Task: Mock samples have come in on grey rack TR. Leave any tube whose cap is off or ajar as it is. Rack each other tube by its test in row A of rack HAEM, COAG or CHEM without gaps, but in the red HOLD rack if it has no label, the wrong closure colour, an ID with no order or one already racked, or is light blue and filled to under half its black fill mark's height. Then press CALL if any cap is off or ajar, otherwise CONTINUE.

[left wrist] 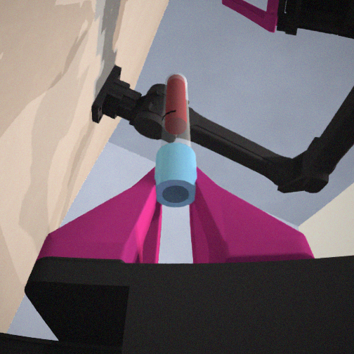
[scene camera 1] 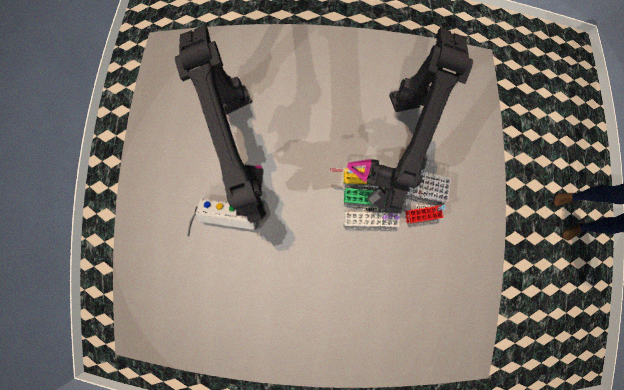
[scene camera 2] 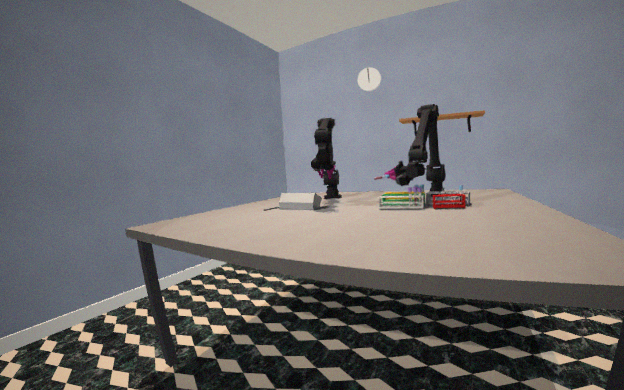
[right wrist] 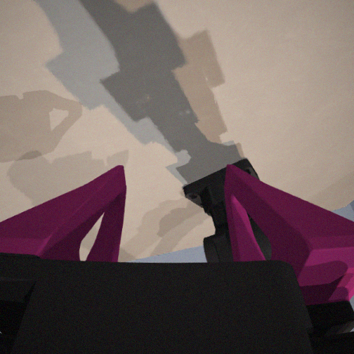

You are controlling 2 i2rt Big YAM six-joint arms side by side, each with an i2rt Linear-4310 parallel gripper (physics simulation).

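Seen in the pictures: left gripper, between the fingertips: [scene camera 1: 347, 165] [scene camera 2: 385, 175]; right gripper, between the fingertips: [scene camera 1: 247, 169] [scene camera 2: 326, 178]; left arm's base, origin of its link: [scene camera 1: 404, 100]; right arm's base, origin of its link: [scene camera 1: 235, 100] [scene camera 2: 332, 197].
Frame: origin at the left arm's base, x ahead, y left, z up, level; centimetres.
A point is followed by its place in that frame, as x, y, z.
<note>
My left gripper [left wrist: 175, 177] is shut on a light blue-capped tube [left wrist: 175, 102] [scene camera 1: 335, 170] {23.5, -38.0, 14.0} [scene camera 2: 383, 177] {24.9, -34.9, 13.8}, tilted well over above the racks. Its red fill reaches past a short black mark towards the cap; no label shows on this side. The yellow rack [scene camera 1: 354, 180] {26.9, -30.6, 0.8}, green rack [scene camera 1: 356, 196] {32.9, -31.9, 3.0} and white rack [scene camera 1: 370, 224] {44.2, -29.2, 0.8} lie under or beside the left arm. Two purple caps show at the white rack's right end. The red rack [scene camera 1: 424, 215] {46.8, -8.2, 3.0} [scene camera 2: 449, 201] {47.3, -8.2, 3.0} and grey rack [scene camera 1: 434, 187] {37.7, -2.1, 5.7} are farther right. My right gripper [right wrist: 174, 176] is partly open and empty.
A white button box [scene camera 1: 227, 220] {29.6, -78.8, 7.4} [scene camera 2: 300, 201] {31.9, -77.7, 4.3} with blue, yellow and green buttons stands at the picture's left, partly under the right arm. Its cable [scene camera 1: 191, 223] {26.4, -96.2, 0.6} lies beside it. A light blue cap [scene camera 1: 442, 207] {45.6, -2.6, 9.3} shows at the red rack's right end. The left arm hides parts of the racks.
</note>
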